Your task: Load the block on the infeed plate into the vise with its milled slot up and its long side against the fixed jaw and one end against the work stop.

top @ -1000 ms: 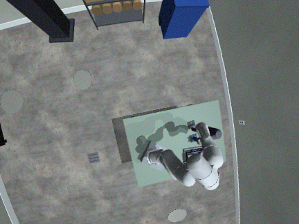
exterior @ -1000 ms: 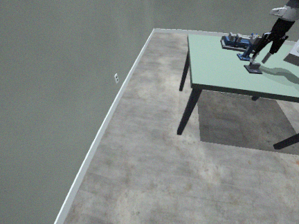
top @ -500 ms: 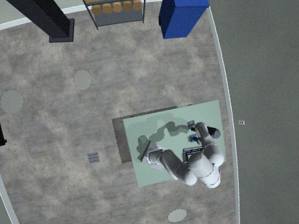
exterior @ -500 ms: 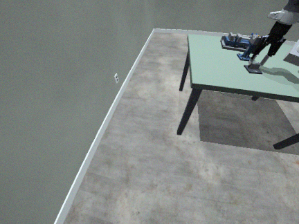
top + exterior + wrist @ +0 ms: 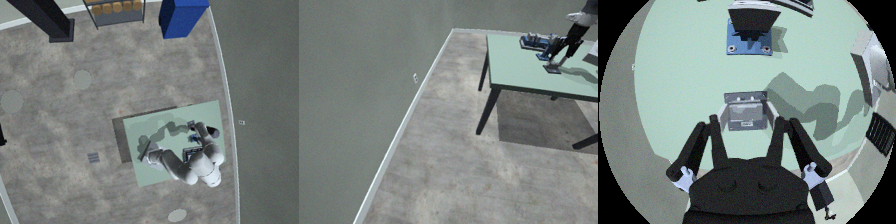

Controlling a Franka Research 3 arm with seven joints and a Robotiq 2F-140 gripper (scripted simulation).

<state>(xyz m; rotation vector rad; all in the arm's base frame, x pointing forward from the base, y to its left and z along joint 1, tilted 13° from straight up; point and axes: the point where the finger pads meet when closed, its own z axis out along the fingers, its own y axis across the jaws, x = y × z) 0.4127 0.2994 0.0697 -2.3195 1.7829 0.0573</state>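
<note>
The part is 30 mm below my hand. Round my hand: vise: 360 mm to the right, 50 mm ahead, 10 mm below.
</note>
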